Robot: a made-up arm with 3 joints.
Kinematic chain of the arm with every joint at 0, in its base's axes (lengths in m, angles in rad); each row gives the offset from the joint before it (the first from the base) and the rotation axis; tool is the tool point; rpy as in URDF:
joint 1: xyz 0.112 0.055 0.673 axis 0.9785 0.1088 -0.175
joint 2: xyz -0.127 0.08 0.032 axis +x
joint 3: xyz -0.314 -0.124 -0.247 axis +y
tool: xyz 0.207 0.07 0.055 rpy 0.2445 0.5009 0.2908
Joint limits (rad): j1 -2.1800..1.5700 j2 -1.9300..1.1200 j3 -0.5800..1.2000
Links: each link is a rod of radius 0.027 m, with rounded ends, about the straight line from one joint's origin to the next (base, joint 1, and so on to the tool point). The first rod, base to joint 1, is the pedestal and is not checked.
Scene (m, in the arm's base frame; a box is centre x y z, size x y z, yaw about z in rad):
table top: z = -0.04
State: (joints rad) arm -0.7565 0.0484 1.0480
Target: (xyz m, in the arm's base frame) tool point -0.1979 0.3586 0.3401
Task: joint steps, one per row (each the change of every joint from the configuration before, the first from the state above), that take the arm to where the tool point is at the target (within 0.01 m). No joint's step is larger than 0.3 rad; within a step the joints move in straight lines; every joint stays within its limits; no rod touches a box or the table.
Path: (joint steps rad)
1: 0.2056 0.2652 0.0346
2: 0.2056 0.2652 0.0346
3: 0.2056 0.2653 0.0346

